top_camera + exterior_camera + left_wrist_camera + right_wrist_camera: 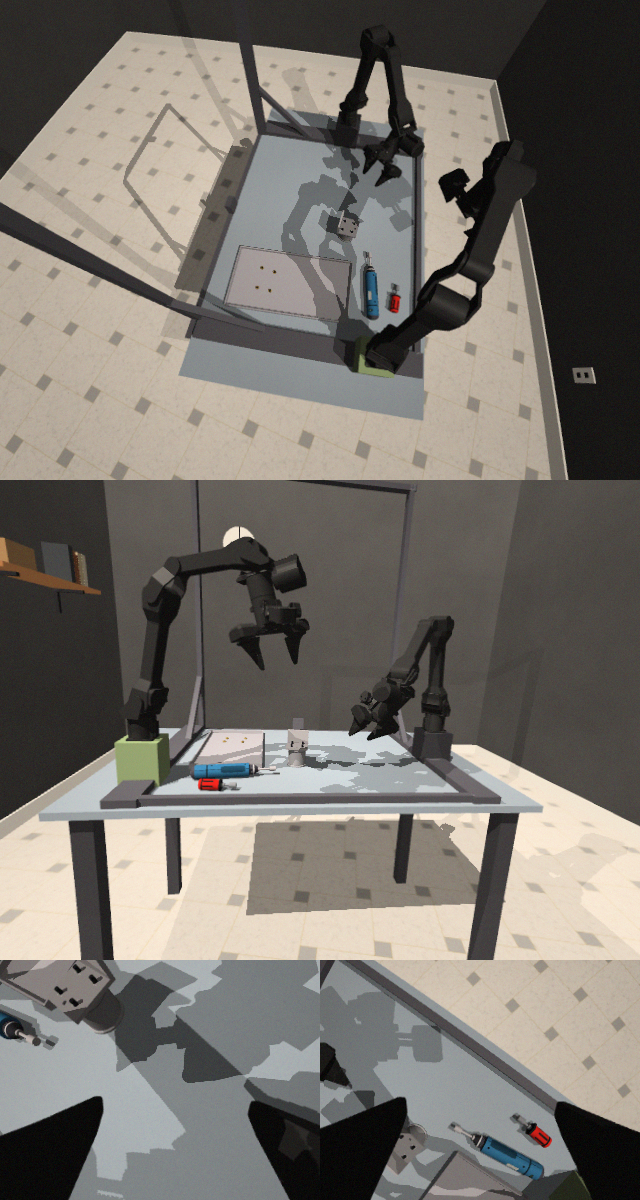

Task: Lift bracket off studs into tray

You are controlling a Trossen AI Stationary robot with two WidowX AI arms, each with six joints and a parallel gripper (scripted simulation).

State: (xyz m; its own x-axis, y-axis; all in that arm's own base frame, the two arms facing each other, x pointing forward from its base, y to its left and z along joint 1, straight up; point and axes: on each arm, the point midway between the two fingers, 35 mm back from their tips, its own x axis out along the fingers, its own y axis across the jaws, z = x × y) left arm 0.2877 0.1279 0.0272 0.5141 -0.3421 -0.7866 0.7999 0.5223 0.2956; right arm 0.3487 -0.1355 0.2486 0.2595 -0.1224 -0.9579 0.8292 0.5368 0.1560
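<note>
Right now my right hand is 30 cm above the grey bracket, 24 cm past it and 13 cm to the right of it. From my right hand the other things lie so: flat tray (45 cm behind, 36 cm below, 6 cm to the right); then grey joint module (34 cm below, 24 cm behind, 13 cm to the left); then small red tool (35 cm below, 13 cm to the right, 9 cm behind).
</note>
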